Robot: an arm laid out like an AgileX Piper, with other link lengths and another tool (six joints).
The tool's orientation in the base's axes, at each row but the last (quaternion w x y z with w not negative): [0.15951 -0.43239 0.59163 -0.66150]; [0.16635 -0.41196 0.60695 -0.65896]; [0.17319 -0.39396 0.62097 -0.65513]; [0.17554 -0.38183 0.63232 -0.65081]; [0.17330 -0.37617 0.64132 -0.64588]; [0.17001 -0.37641 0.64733 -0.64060]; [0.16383 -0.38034 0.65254 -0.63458]
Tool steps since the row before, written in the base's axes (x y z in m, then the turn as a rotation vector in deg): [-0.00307 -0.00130 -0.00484 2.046 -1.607 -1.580]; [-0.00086 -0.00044 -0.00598 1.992 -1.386 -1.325]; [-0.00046 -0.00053 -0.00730 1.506 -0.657 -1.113]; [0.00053 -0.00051 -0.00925 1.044 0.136 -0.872]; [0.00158 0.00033 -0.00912 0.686 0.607 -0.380]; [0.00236 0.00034 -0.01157 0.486 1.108 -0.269]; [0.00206 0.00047 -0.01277 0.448 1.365 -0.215]
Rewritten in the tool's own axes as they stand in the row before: [0.00085 0.00570 -0.00114 -0.621 1.240 2.710]; [-0.00120 0.00594 0.00011 -0.660 0.970 2.503]; [-0.00153 0.00715 0.00062 -0.813 0.773 1.637]; [-0.00252 0.00879 0.00158 -1.012 0.550 0.737]; [-0.00368 0.00830 0.00185 -0.980 0.116 0.102]; [-0.00483 0.01041 0.00282 -1.172 0.011 -0.403]; [-0.00512 0.01153 0.00290 -1.314 -0.054 -0.618]
